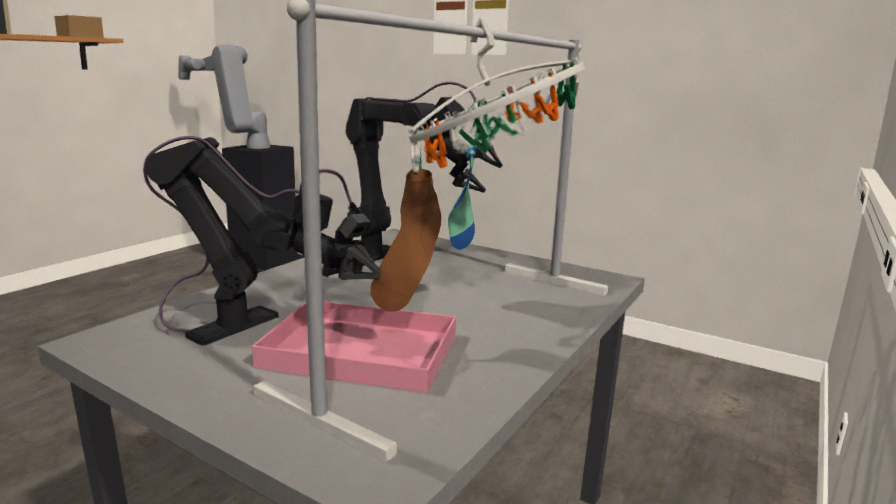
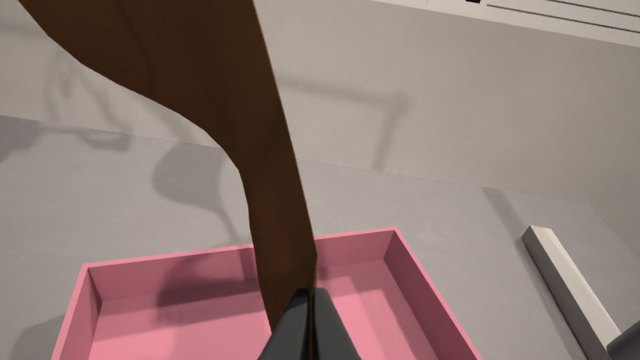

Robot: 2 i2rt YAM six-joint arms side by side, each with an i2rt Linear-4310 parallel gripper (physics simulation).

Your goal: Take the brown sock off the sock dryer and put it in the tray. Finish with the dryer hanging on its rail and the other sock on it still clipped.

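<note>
The brown sock [image 1: 410, 241] [image 2: 200, 75] hangs toe down from a pale clip at the near, lower end of the sock dryer [image 1: 501, 99]. The dryer is tilted, its hook over the rail [image 1: 401, 21]. My right gripper [image 1: 378, 273] [image 2: 311, 304] is shut on the edge of the brown sock low down, near the toe; a thin brown strip shows between the fingers. The pink tray [image 1: 344, 371] [image 2: 430, 295] stands on the table below the sock. The blue-green sock [image 1: 462, 219] hangs from the dryer. My left gripper [image 1: 492, 176] is open behind the dryer, close to that sock.
The near rail post [image 1: 311, 219] stands in front of the tray, on a white foot [image 1: 325, 418] [image 2: 570, 285]. The far post [image 1: 562, 188] stands on another foot [image 1: 554, 279]. Orange, green and white clips hang along the dryer, all above the grey table [image 1: 494, 294].
</note>
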